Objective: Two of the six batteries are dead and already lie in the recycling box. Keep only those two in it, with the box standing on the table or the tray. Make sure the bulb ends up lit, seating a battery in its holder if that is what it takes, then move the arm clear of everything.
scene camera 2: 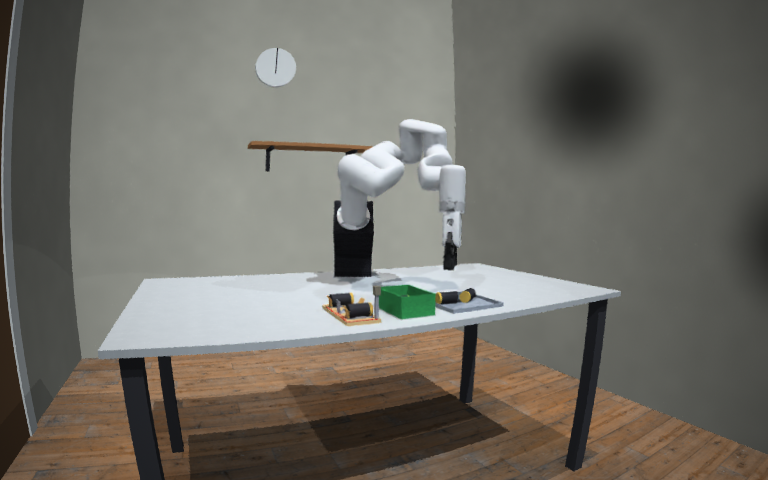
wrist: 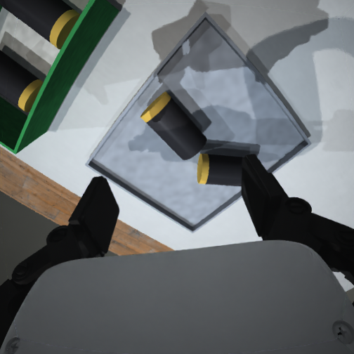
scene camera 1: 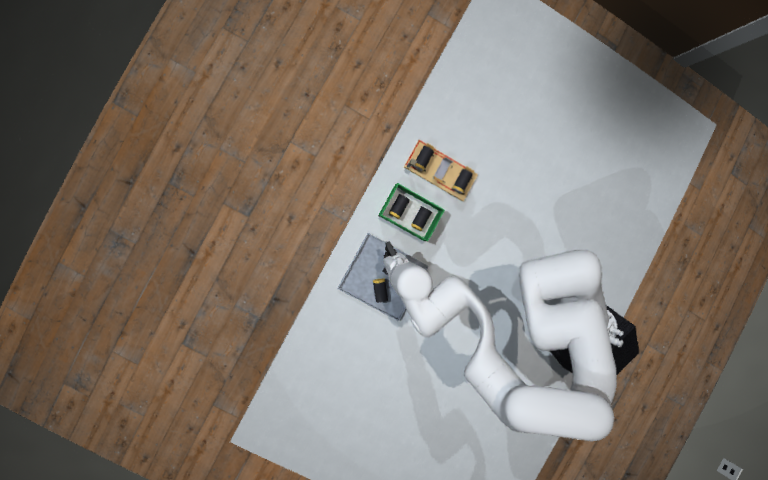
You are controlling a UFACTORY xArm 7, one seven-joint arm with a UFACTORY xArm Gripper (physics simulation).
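Seen in the pictures: gripper, fingertip midpoint: (scene camera 2: pixel 450 267); arm's base at its link origin: (scene camera 2: pixel 353 216).
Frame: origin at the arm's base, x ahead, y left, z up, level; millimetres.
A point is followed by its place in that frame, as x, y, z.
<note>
The green recycling box (scene camera 1: pixel 380 214) @[598, -3, -196] (scene camera 2: pixel 416 303) @[598, -58, -205] (wrist: pixel 70 85) stands upright with two black, yellow-ended batteries (scene camera 1: pixel 399 206) @[561, -50, -208] (wrist: pixel 35 17) inside. The grey tray (scene camera 1: pixel 359 266) @[574, 152, -243] (scene camera 2: pixel 461 308) @[600, 83, -233] (wrist: pixel 150 175) holds two more lying on their sides: a nearer battery (scene camera 2: pixel 447 297) @[508, 96, -221] (wrist: pixel 175 127), hidden in scene camera 1, and a farther battery (scene camera 1: pixel 380 290) @[494, 181, -208] (scene camera 2: pixel 467 295) @[517, 162, -219] (wrist: pixel 220 169). The tan holder board (scene camera 1: pixel 433 168) @[524, -196, -235] (scene camera 2: pixel 362 322) @[601, -207, -239] carries one battery (scene camera 1: pixel 424 158) (scene camera 2: pixel 340 300) at one end and another (scene camera 1: pixel 462 180) (scene camera 2: pixel 358 309) at the other. Whether the bulb is lit cannot be told. My gripper (scene camera 1: pixel 387 259) @[497, 109, -135] (scene camera 2: pixel 449 267) @[497, 109, -135] (wrist: pixel 175 184) is open and empty above the tray.
The green box stands between the tray and the holder board on the white table (scene camera 1: pixel 509 141) @[361, -384, -245] (scene camera 2: pixel 226 316) @[427, -521, -245], all near one long edge. A thin grey post (scene camera 2: pixel 377 304) @[595, -166, -199] rises at the board's corner. A wooden shelf (scene camera 2: pixel 305 145) is on the wall behind the arm.
</note>
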